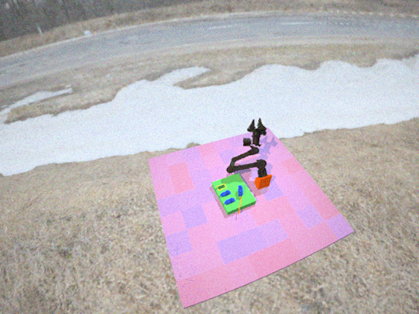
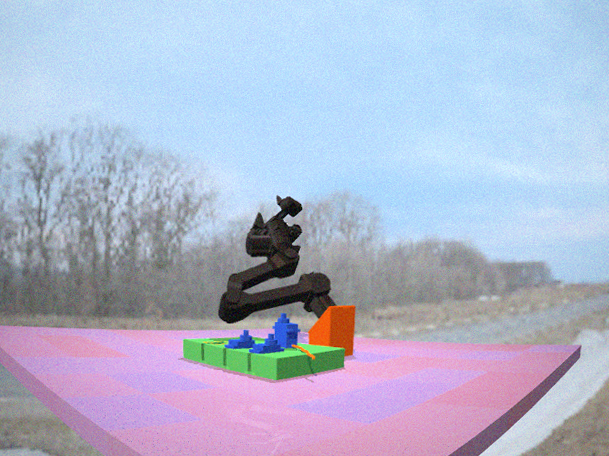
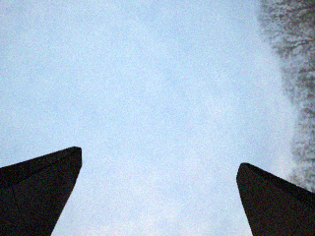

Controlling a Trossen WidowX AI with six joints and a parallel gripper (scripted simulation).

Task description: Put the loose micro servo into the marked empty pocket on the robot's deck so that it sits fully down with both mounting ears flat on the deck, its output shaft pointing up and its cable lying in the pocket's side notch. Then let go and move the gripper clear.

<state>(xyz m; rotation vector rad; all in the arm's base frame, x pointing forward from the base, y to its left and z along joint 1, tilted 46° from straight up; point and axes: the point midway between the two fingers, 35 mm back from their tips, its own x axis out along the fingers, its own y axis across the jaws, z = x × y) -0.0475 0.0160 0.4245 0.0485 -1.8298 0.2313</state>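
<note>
Now: gripper tip 28 cm short of the green deck, 32 cm to the right of it and 41 cm above it.
</note>
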